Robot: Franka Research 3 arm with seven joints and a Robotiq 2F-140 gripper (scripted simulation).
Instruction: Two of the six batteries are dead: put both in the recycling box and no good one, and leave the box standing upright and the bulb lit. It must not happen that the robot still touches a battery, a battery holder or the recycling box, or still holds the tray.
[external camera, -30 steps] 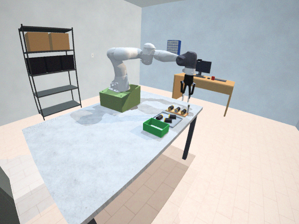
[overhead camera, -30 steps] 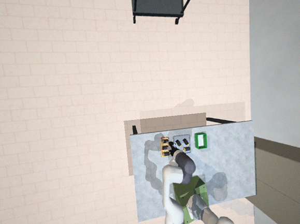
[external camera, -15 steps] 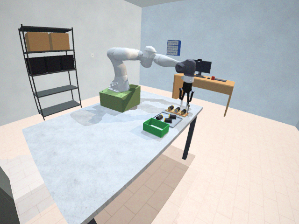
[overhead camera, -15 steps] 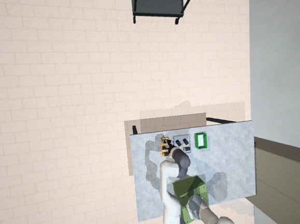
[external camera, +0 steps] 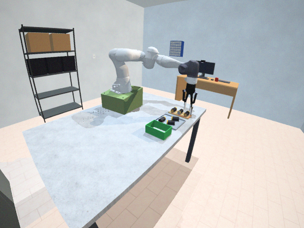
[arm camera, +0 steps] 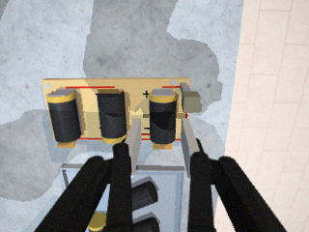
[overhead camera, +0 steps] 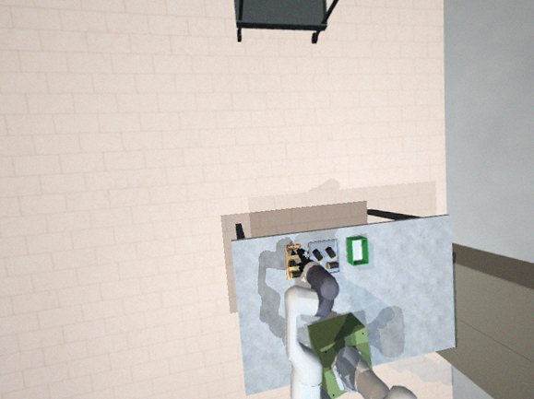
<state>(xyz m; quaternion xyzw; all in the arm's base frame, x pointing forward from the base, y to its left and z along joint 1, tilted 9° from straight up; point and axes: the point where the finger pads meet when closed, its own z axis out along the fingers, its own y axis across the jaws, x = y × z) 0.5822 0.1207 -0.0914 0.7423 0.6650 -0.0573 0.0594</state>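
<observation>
Right now my hand is 30 mm short of the post, 30 mm to the right of it and 60 mm above it. The rest, counted from my hand: grey tray: 80 mm behind, 180 mm to the right, 90 mm below; then green recycling box: 80 mm behind, 380 mm to the right, 80 mm below.
</observation>
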